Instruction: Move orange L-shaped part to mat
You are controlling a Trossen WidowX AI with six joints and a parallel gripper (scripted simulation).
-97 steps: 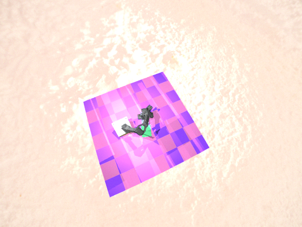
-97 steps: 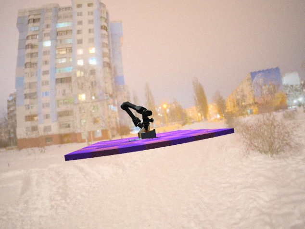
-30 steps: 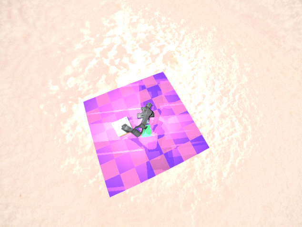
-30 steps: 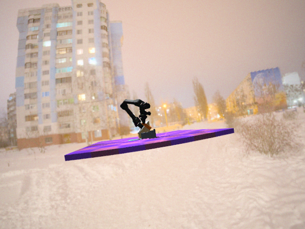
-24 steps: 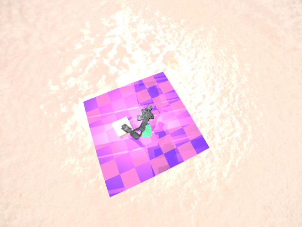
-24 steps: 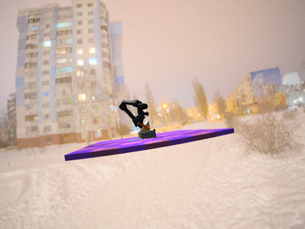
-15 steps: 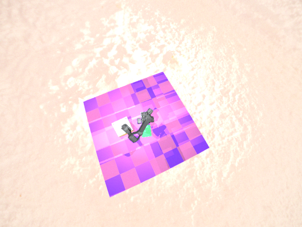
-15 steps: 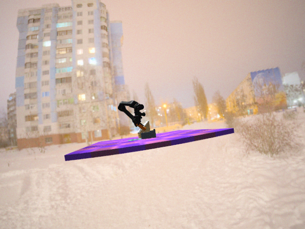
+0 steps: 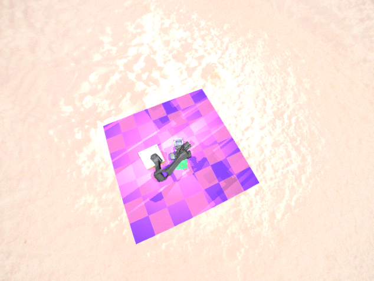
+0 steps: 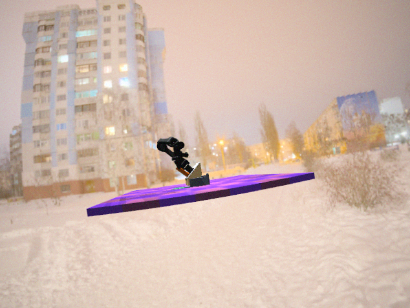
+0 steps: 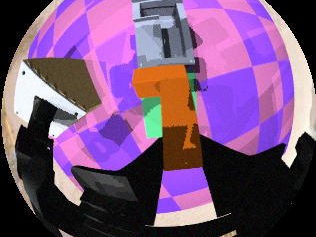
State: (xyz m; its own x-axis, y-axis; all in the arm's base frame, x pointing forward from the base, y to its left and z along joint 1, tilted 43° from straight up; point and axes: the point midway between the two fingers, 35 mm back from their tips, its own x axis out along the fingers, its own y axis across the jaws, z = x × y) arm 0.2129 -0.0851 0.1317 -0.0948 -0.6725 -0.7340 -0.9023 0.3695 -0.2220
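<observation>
Right now my gripper tip is 17 cm above the green mat and 1 cm past it. From my gripper tip the other things lie so: orange L-shaped part 4 cm to the left, 3 cm below; then grey tray 17 cm below, 14 cm to the left, 6 cm ahead.
</observation>
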